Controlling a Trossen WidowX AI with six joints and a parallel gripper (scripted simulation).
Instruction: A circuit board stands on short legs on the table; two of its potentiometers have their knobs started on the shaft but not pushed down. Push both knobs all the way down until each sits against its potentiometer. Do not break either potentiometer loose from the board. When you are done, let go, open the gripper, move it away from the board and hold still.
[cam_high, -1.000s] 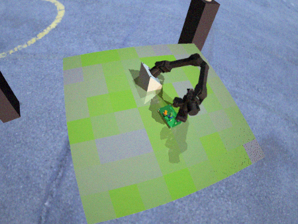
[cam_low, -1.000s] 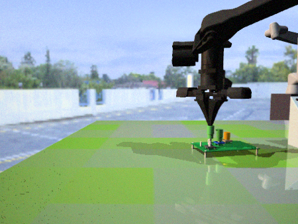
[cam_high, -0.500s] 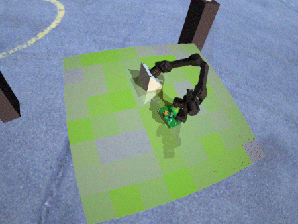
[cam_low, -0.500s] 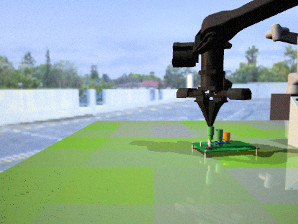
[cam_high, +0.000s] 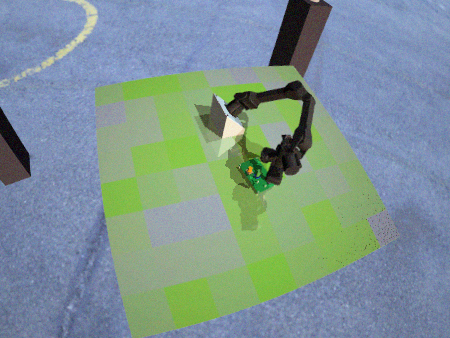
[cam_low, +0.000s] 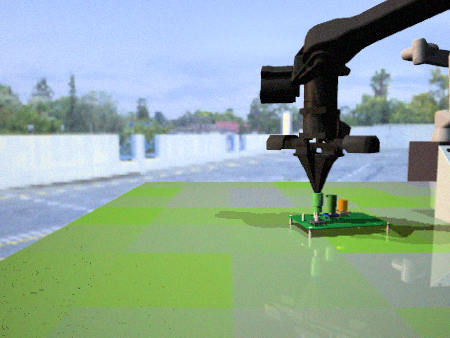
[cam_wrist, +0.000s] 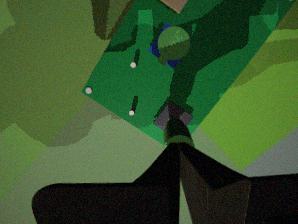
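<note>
My gripper tip is 40 mm to the left of the green knob, 40 mm past it and 30 mm above it.
</note>
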